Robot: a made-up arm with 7 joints.
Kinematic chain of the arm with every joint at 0, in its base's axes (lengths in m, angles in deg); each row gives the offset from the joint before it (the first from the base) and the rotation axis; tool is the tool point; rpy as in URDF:
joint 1: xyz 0.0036 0.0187 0.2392 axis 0 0.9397 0.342
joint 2: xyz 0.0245 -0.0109 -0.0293 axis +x
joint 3: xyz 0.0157 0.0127 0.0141 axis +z
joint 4: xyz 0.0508 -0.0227 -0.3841 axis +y
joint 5: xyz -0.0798 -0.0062 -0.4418 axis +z
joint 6: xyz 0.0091 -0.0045 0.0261 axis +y
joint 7: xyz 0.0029 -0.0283 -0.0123 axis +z
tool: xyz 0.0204 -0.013 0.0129 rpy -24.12 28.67 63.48
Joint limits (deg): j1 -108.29..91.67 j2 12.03..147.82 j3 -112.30..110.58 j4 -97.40..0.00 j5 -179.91..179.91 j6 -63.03..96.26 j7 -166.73..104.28
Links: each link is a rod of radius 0.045 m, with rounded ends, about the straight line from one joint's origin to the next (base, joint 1, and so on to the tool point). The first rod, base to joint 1, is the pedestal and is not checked.
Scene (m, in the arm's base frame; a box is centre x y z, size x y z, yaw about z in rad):
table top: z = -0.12
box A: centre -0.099 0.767 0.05 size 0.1 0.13 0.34 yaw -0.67
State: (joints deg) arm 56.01 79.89 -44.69 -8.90 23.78 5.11 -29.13
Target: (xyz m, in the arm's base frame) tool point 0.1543 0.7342 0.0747
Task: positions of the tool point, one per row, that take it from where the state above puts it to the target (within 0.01 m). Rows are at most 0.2 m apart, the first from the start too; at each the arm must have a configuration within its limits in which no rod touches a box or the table.
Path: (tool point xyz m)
1: -0.2625 0.7577 0.2707
2: -0.0988 0.7847 0.3395
3: 0.0877 0.7800 0.3406
4: 0.0612 0.7869 0.2887
5: 0.0641 0.7840 0.2185
6: 0.1011 0.7669 0.1428
7: 0.1709 0.7314 0.0761
8: 0.1627 0.7327 0.0753
9: 0.1544 0.7342 0.0747

